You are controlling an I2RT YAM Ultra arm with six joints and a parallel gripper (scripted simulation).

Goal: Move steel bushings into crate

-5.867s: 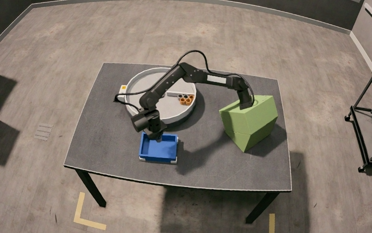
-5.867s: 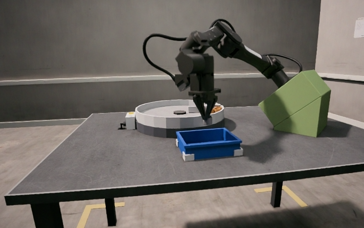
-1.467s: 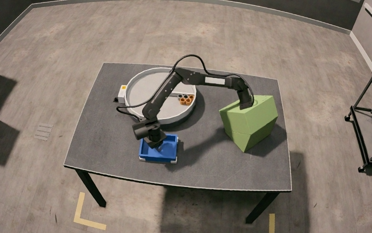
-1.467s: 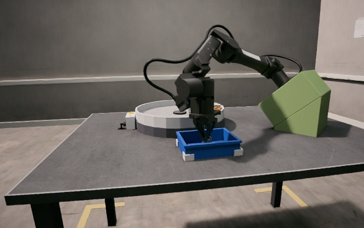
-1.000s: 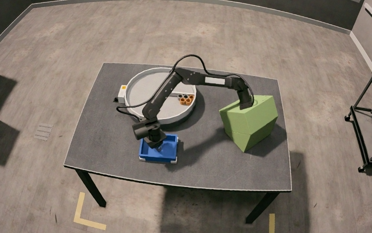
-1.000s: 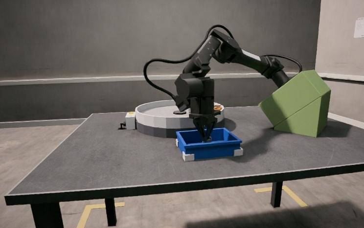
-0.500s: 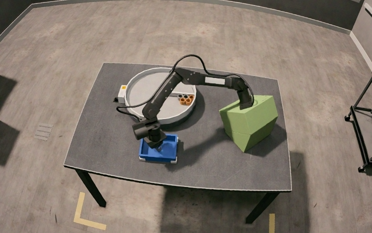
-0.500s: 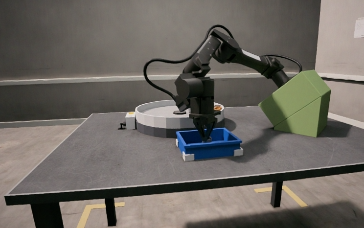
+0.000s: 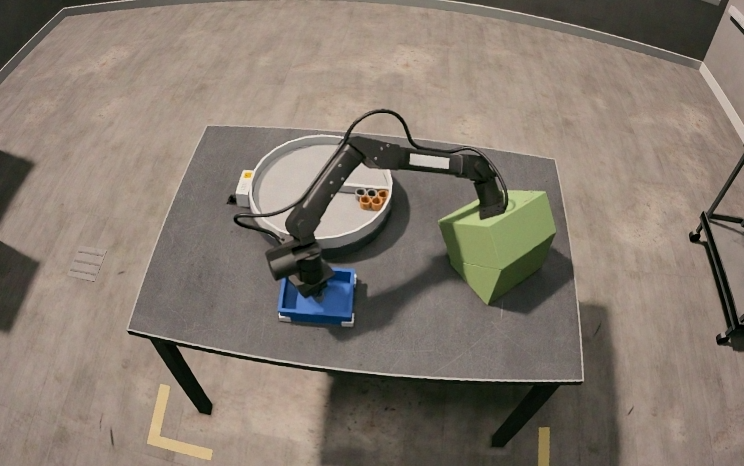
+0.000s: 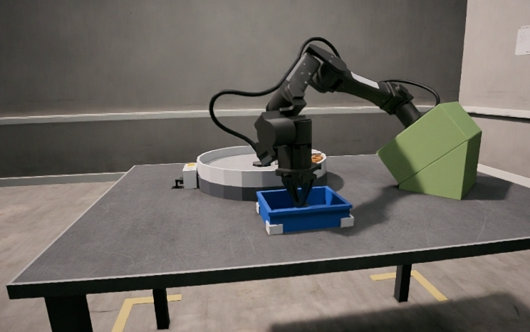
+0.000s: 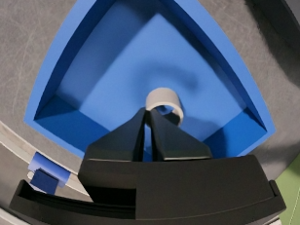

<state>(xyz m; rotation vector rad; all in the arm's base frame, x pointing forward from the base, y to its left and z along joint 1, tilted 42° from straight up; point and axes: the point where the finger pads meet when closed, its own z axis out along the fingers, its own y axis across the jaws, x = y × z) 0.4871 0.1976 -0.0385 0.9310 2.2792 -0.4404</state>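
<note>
Now: the blue crate 1 cm to the right of my hand, 1 cm below it and 1 cm behind it. The rest, counted from my hand: round turntable 36 cm to the right, 2 cm above.
</note>
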